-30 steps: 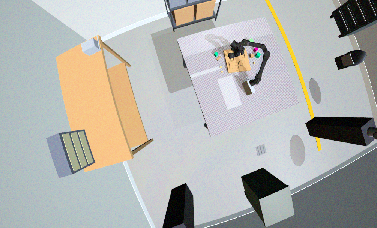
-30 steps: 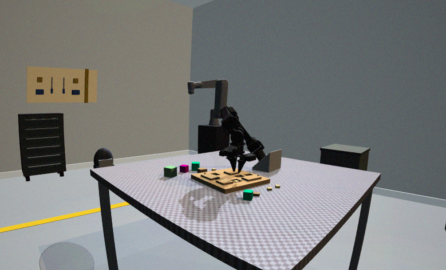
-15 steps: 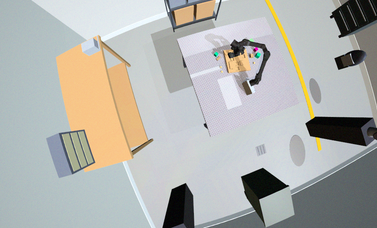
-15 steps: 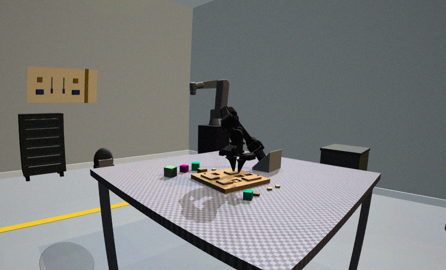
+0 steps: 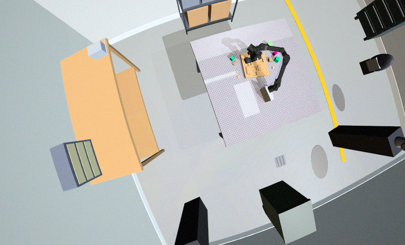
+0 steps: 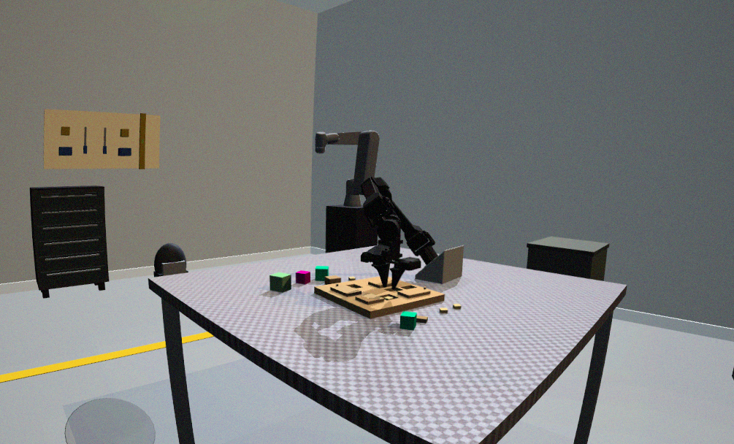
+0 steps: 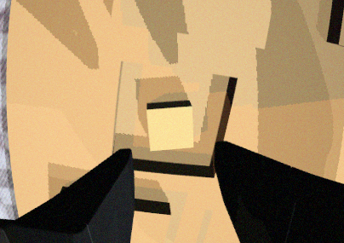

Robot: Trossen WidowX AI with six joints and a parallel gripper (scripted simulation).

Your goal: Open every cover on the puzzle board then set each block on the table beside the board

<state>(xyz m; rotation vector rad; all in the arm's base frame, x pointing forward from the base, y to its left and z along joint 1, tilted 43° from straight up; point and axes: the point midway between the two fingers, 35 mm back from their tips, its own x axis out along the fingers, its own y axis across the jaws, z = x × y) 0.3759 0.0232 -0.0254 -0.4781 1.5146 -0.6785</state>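
Right now my gripper tip is 5 cm to the left of the puzzle board, 3 cm above it and 2 cm past it. The rest, counted from my gripper tip: magenta block (37 cm to the right, 3 cm below, 2 cm behind); then light green block (36 cm to the right, 10 cm ahead, 2 cm below).
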